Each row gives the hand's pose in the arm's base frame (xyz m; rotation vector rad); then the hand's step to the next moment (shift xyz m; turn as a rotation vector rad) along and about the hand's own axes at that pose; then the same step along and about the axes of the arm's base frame.
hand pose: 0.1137 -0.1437 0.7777 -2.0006 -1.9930 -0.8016
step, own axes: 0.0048 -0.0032 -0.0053 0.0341 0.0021 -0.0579
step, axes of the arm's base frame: -0.0046 0.0017 0.0061 -0.0133 -0.0001 0.0659
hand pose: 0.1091 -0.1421 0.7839 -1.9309 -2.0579 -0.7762
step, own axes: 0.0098 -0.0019 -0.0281 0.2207 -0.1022 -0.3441
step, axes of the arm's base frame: -0.0085 -0.0059 0.0280 -0.1927 0.0146 0.3745
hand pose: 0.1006 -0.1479 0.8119 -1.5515 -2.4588 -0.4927
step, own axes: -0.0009 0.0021 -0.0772 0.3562 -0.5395 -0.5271
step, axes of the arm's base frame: 0.0012 -0.0290 0.0716 -0.6481 -0.1141 0.5126
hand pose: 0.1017 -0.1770 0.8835 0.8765 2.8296 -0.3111
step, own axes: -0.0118 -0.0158 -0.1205 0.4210 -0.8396 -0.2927
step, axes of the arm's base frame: -0.0107 0.0104 0.1212 -0.8508 -0.3786 0.3172
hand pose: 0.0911 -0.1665 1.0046 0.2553 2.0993 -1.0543
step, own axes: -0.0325 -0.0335 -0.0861 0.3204 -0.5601 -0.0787
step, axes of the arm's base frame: -0.0401 0.0484 0.0751 -0.5318 -0.3464 0.1404
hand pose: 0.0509 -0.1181 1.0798 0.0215 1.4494 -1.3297
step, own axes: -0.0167 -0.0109 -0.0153 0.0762 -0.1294 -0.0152
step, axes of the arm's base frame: -0.0107 0.0169 0.0152 -0.1217 -0.0834 0.0317
